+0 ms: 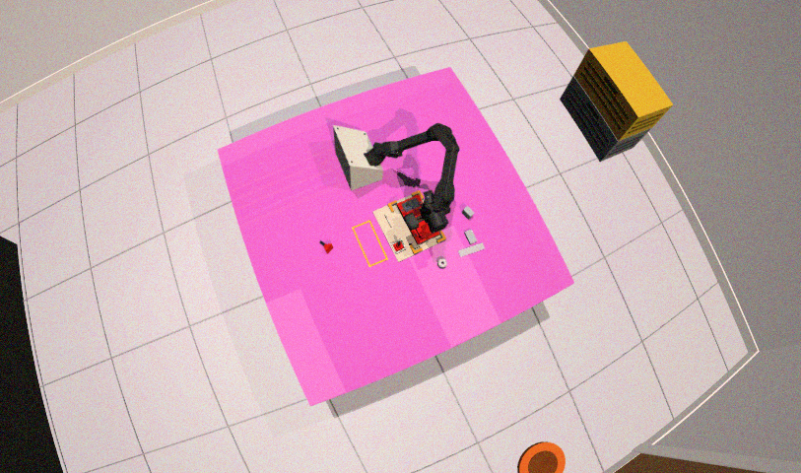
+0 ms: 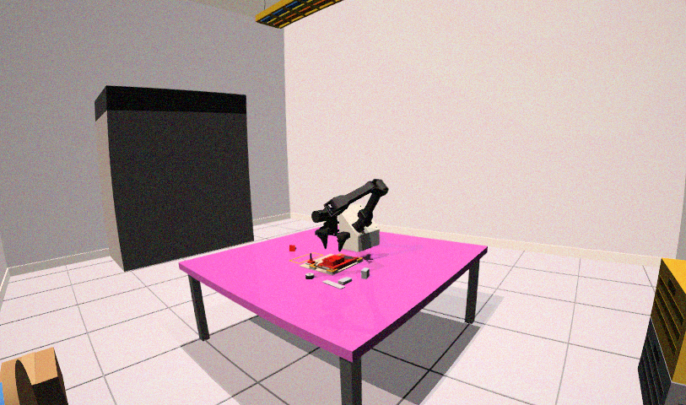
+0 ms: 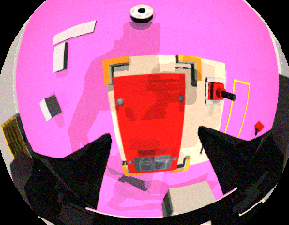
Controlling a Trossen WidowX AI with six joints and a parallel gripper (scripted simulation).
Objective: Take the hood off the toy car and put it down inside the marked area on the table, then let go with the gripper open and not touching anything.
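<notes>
The hood lies 50 mm below my gripper tip. From my gripper tip the other things lie so: grey strip: 180 mm ahead, 140 mm to the left, 90 mm below.
</notes>
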